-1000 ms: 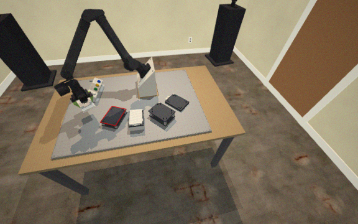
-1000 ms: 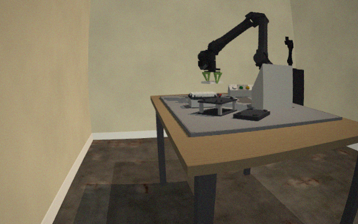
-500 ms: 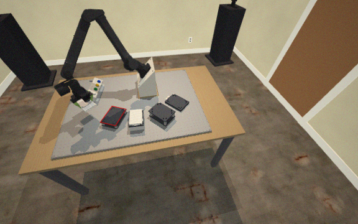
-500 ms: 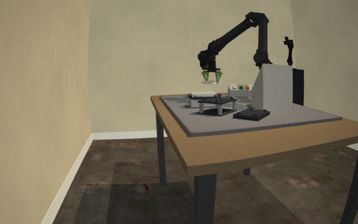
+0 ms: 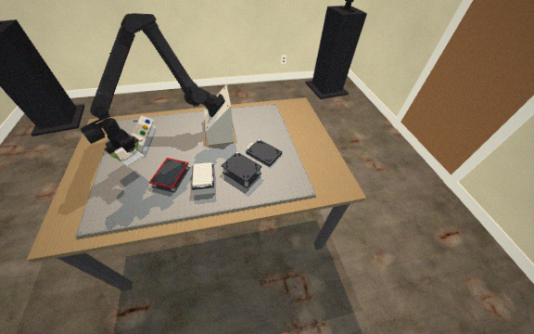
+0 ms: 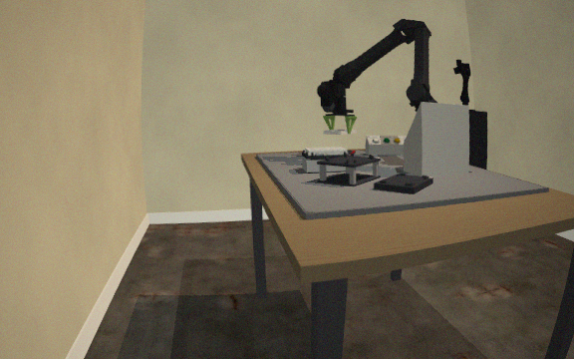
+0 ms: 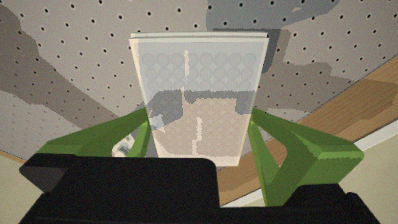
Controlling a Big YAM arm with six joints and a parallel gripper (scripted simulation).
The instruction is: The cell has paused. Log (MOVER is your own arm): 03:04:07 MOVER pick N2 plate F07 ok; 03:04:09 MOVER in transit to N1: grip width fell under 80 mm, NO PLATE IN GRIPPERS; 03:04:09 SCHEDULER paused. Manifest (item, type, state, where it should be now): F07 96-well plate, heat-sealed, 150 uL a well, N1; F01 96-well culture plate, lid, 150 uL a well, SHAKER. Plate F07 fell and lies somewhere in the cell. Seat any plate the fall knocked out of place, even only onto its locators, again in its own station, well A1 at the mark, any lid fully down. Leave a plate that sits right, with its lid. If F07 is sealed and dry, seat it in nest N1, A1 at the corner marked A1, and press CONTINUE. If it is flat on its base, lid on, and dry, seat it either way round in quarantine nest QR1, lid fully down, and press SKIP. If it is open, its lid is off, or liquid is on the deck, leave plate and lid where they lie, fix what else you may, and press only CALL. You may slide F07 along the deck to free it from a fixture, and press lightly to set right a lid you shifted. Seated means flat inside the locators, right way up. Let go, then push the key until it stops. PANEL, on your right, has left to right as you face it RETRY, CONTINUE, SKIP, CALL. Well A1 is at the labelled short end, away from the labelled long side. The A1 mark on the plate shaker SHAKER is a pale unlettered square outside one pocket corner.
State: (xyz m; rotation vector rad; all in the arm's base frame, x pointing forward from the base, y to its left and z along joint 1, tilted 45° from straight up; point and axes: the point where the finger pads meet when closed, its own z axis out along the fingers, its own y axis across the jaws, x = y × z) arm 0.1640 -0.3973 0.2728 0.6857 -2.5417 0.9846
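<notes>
Right now the white plate is right at my hand. Round my hand: red-framed nest 160 mm to the left, 110 mm ahead, 70 mm below; then green continue key 200 mm behind, 50 mm to the left, 40 mm below; then white retry key 150 mm behind, 40 mm to the left, 40 mm below.
</notes>
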